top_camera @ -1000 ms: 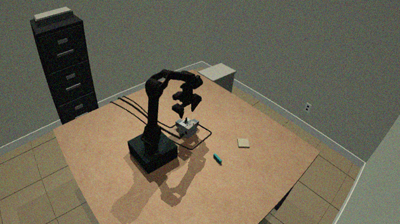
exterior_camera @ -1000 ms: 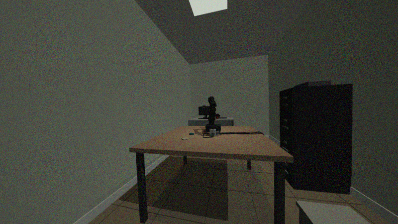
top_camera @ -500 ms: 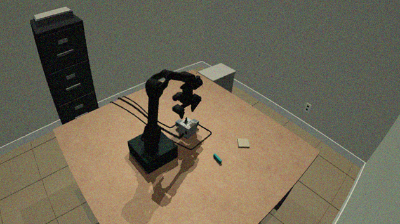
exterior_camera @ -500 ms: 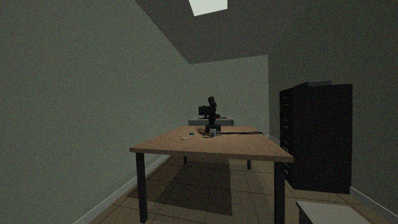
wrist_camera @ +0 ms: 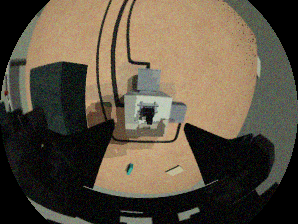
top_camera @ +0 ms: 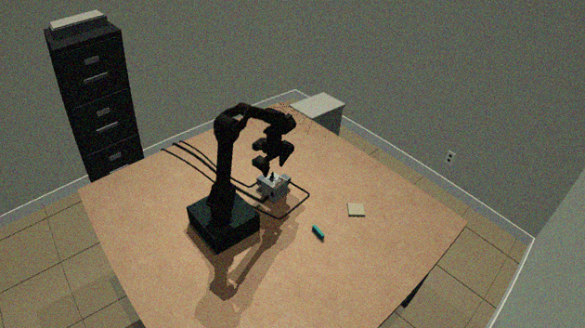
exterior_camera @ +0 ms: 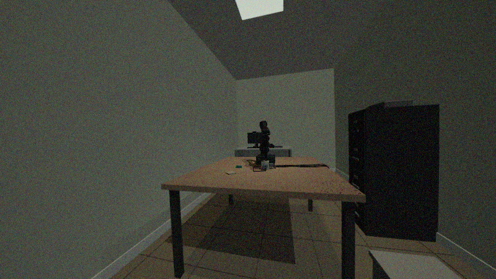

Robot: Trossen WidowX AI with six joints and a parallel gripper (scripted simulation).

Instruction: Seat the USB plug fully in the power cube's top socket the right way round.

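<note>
The dark USB plug is 20 mm below my gripper tip. Also, from my gripper tip: flat beige pad: 210 mm ahead, 290 mm to the right, 110 mm below; teal marker: 290 mm to the right, 110 mm below.
</note>
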